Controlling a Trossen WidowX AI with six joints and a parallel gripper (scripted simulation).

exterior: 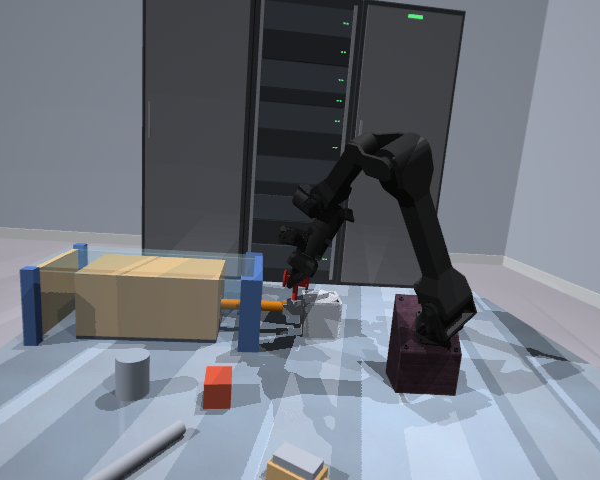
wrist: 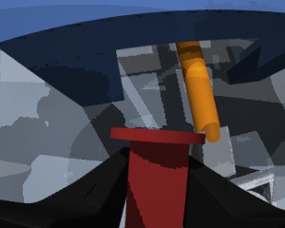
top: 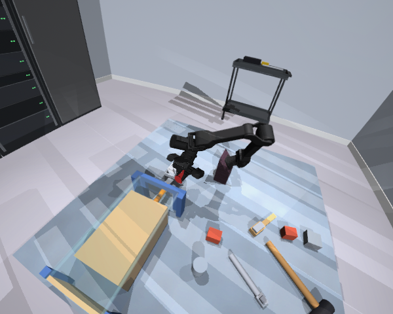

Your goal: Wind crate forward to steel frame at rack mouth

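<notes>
The crank handle is 4 cm behind my gripper tip, 3 cm to the right of it and 3 cm below it. Round my gripper tip: red knob: 2 cm behind; grey winch: 10 cm behind, 8 cm to the right, 10 cm below; frame: 8 cm ahead, 6 cm to the right, 3 cm below.
</notes>
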